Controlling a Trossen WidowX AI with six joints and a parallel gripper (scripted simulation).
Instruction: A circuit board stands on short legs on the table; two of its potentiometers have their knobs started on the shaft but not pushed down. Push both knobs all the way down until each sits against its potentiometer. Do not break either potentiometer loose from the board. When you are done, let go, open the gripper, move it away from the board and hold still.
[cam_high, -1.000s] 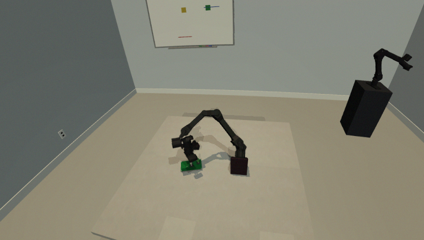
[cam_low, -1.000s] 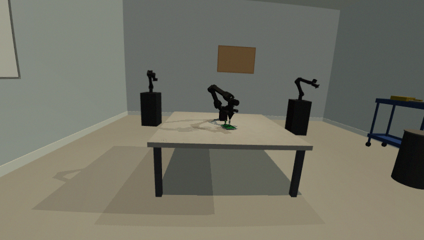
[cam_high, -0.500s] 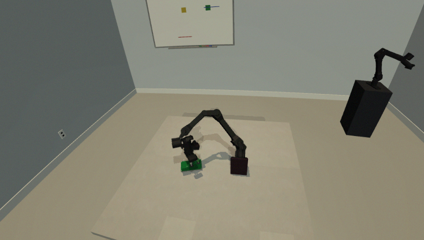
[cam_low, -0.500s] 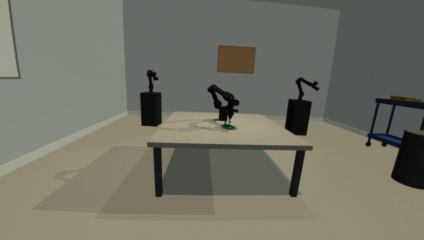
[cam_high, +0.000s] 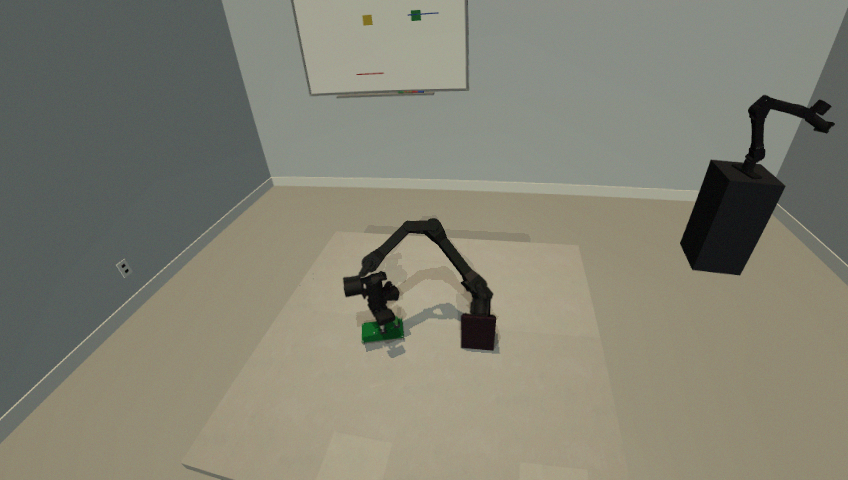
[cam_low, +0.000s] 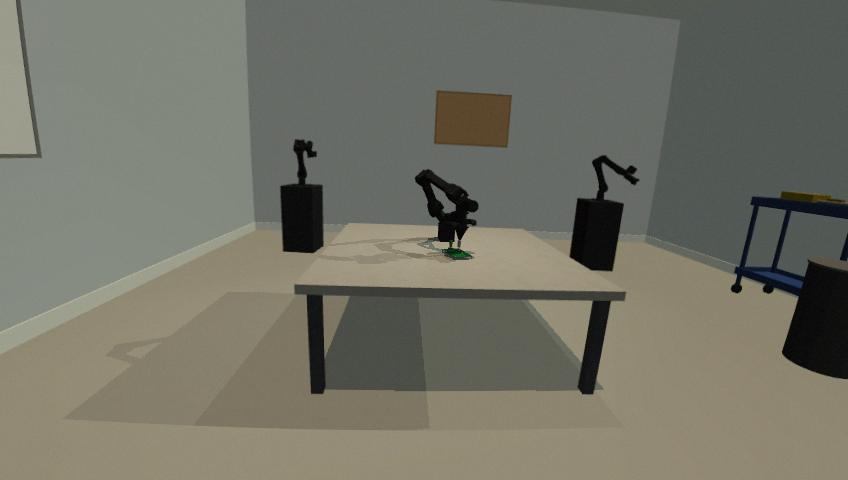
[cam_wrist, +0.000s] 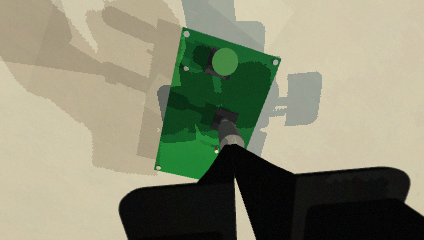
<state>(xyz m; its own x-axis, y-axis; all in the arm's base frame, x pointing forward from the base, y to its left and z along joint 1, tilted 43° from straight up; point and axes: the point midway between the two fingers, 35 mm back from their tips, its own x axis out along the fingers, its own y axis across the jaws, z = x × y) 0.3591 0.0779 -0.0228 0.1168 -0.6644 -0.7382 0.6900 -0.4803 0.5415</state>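
My gripper tip is now 20 mm above the white knob. Round my gripper tip: green knob 40 mm behind, 40 mm to the right, 30 mm below.
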